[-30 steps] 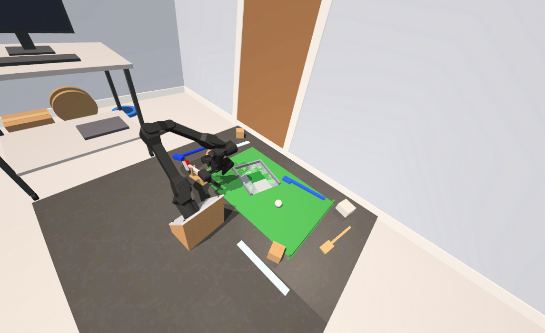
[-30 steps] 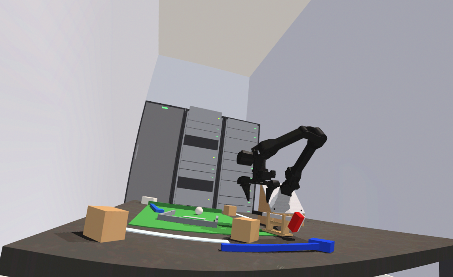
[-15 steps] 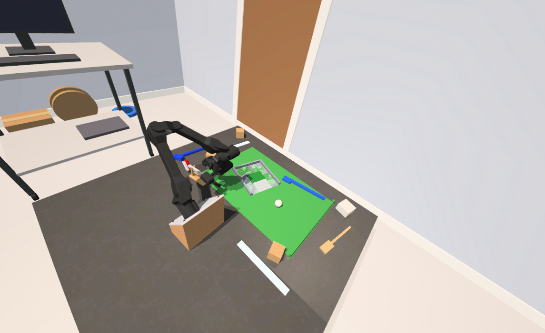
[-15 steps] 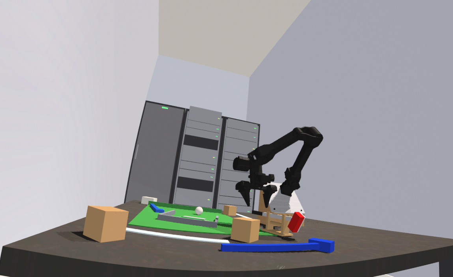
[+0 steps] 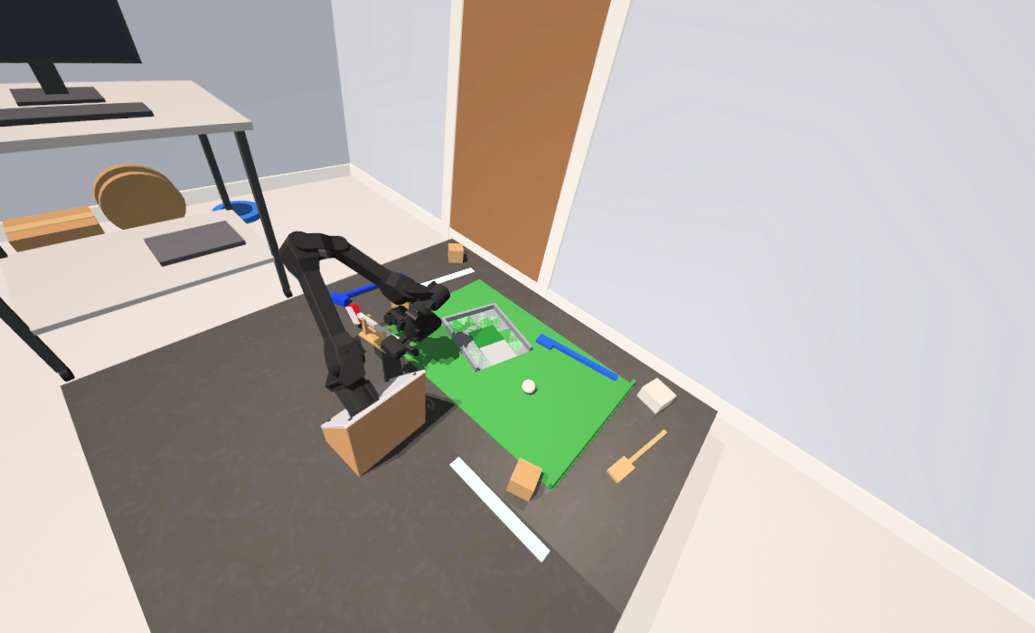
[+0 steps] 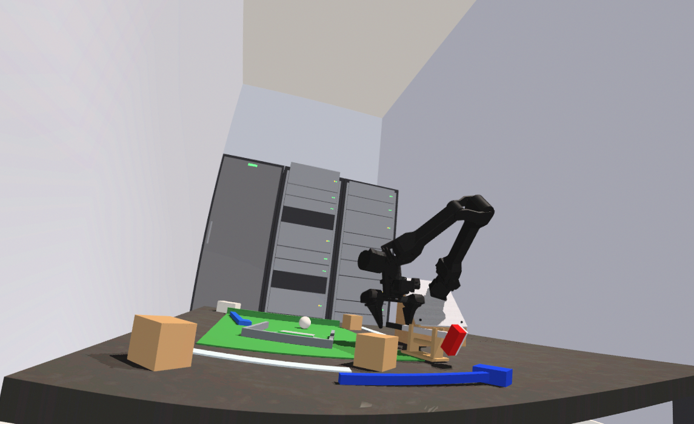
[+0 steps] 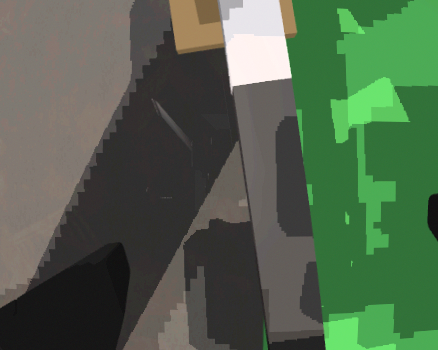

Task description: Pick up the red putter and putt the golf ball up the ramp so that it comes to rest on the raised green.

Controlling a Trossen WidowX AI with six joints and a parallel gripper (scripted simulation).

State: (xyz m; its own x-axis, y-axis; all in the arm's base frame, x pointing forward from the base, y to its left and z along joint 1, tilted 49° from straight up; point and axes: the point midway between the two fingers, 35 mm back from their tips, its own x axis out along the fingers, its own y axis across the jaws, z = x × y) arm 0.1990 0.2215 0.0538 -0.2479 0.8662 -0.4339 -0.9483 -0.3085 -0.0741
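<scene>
My gripper tip is 130 mm to the right of the wooden stand, 30 mm past it and 20 mm above it. From my gripper tip the other things lie so: white block 580 mm to the right, 550 mm ahead, 30 mm below; then white golf ball 300 mm to the right, 230 mm ahead, 30 mm below.
</scene>
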